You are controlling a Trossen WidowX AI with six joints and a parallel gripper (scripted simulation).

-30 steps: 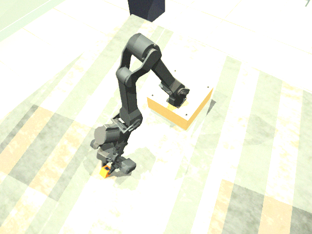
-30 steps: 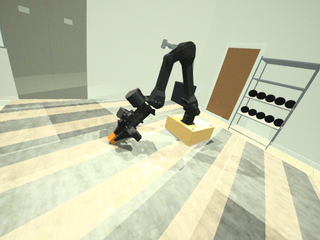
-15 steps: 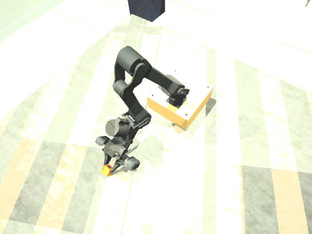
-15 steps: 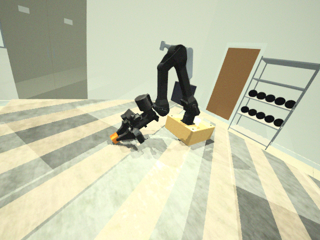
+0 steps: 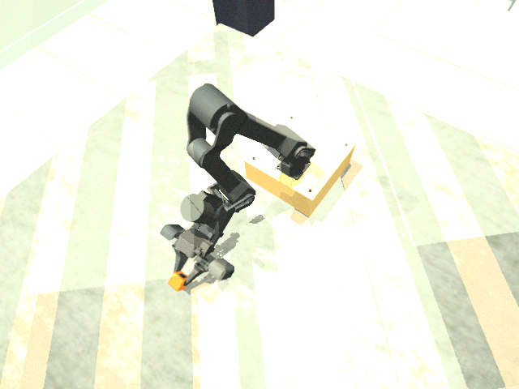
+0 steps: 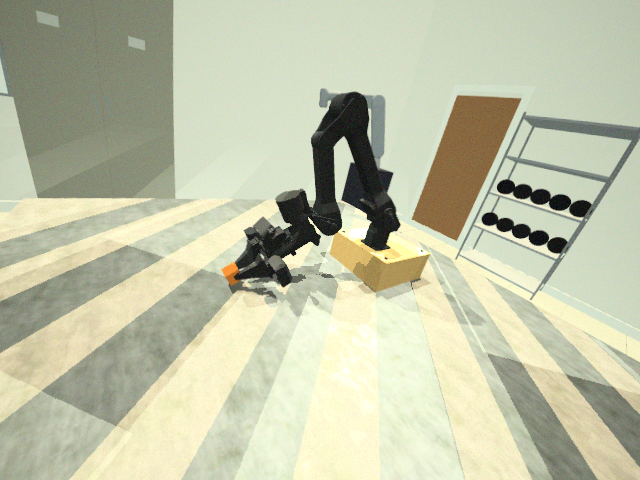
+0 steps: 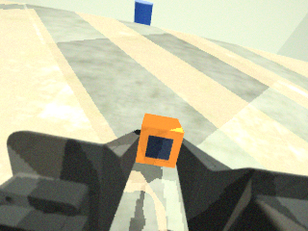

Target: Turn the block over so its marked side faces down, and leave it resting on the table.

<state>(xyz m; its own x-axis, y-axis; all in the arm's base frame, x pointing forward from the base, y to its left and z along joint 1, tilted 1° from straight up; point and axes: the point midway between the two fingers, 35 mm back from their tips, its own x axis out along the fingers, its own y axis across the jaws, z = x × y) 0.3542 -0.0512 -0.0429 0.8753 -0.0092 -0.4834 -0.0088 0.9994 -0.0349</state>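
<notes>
Now: the orange block 1 cm behind my gripper tip.
</notes>
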